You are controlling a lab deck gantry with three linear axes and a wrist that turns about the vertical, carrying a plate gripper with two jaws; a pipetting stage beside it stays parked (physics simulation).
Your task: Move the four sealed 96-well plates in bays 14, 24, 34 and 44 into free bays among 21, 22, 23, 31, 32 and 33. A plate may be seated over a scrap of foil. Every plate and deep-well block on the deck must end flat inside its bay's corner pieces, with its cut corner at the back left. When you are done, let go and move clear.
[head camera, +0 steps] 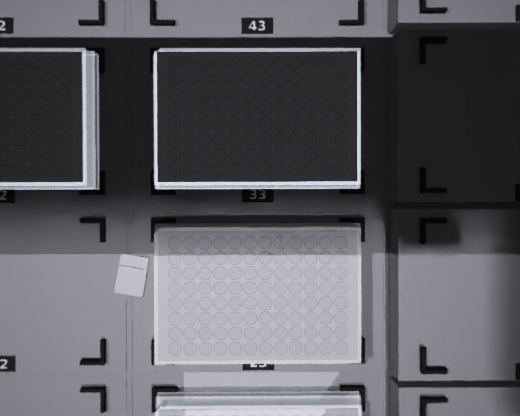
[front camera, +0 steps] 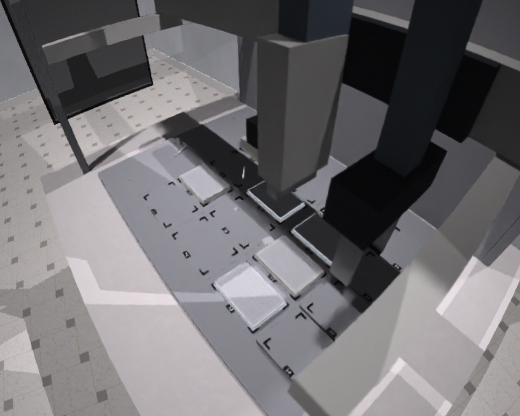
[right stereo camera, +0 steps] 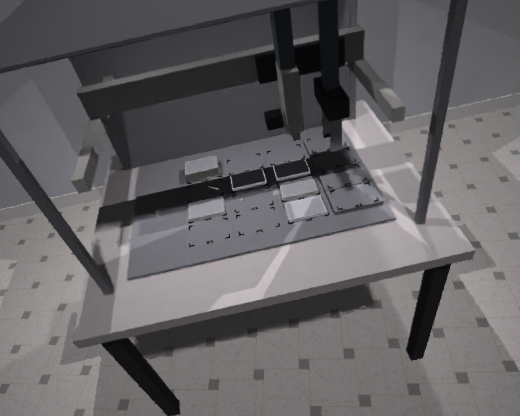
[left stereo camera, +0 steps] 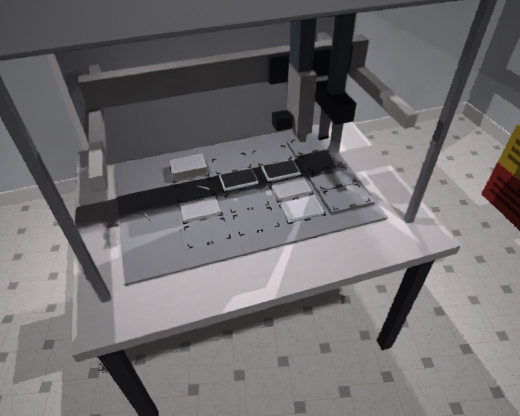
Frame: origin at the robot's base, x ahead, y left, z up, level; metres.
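Where they show: gripper, between the fingertips: (front camera: 356, 261) (right stereo camera: 332, 142) (left stereo camera: 328, 145); robot's base, origin of its link: (front camera: 145, 197) (right stereo camera: 190, 245) (left stereo camera: 189, 247).
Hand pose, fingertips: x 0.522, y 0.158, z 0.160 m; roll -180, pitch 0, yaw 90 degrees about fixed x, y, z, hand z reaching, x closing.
Observation:
Things, the pixels of their top centre, and the offset from my fingertips.
- sealed plate, centre of its top: (head camera: 257, 116) (front camera: 324, 236) (right stereo camera: 291, 168) (left stereo camera: 280, 168) dz -0.145, dx -0.130, dy +0.099 m
- shadowed plate, centre of its top: (front camera: 275, 196) (left stereo camera: 238, 177) (right stereo camera: 247, 178) dz -0.145, dx -0.294, dy +0.099 m
- pale-rimmed plate, centre of its top: (head camera: 257, 295) (front camera: 289, 262) (right stereo camera: 297, 186) (left stereo camera: 291, 187) dz -0.145, dx -0.130, dy -0.008 m
- deep-well block, centre of its top: (left stereo camera: 187, 163) (right stereo camera: 201, 164) dz -0.118, dx -0.458, dy +0.206 m
- foil scrap, centre of its top: (head camera: 131, 275) (front camera: 267, 240) dz -0.159, dx -0.210, dy +0.002 m
A sealed plate (front camera: 315, 240) (head camera: 257, 117) (left stereo camera: 281, 170) (right stereo camera: 292, 169) lies in bay 33, in dark shadow. Another shadowed plate (front camera: 286, 203) (head camera: 40, 117) (left stereo camera: 239, 179) (right stereo camera: 248, 179) lies in bay 32. A pale-rimmed plate (front camera: 290, 265) (head camera: 257, 295) (left stereo camera: 291, 189) (right stereo camera: 299, 189) lies flat in bay 23, a similar one (front camera: 204, 184) (left stereo camera: 200, 209) (right stereo camera: 206, 208) in bay 21. Bays 14, 24 and 34 show no plate. My gripper (front camera: 362, 265) (left stereo camera: 330, 145) (right stereo camera: 331, 143) is open and empty, raised over the back right; its far jaw is partly hidden in the front view.
A plate (front camera: 250, 295) (left stereo camera: 301, 208) (right stereo camera: 305, 208) lies in bay 13. A deep-well block (left stereo camera: 189, 167) (right stereo camera: 202, 167) stands in bay 41. A foil scrap (front camera: 268, 241) (head camera: 132, 275) lies between bays 22 and 23. The pipetting stage (front camera: 295, 115) (left stereo camera: 301, 105) hangs left of my gripper.

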